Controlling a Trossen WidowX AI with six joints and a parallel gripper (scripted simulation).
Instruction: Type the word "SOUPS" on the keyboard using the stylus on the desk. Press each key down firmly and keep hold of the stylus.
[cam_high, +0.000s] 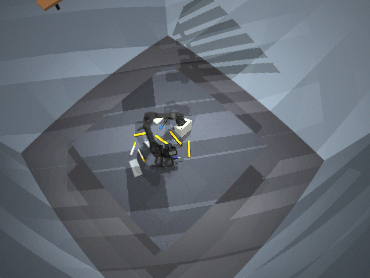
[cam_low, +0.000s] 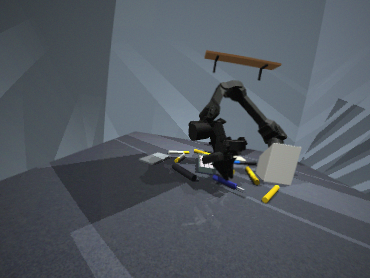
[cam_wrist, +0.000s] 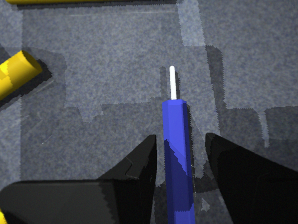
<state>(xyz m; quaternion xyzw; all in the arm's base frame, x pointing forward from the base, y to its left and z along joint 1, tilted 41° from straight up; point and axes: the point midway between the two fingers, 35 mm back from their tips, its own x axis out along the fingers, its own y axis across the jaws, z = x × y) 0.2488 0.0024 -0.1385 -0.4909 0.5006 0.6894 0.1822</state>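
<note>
Right now my gripper tip is 20 mm above the blue stylus, 10 mm to the right of it and 10 mm past it. Also, from my gripper tip: grey stylus tip (30 mm to the left, 30 mm behind, 20 mm below); then yellow stick (180 mm to the right, 60 mm behind, 10 mm below); then dark cylinder (160 mm ahead, 60 mm to the right, 10 mm below).
</note>
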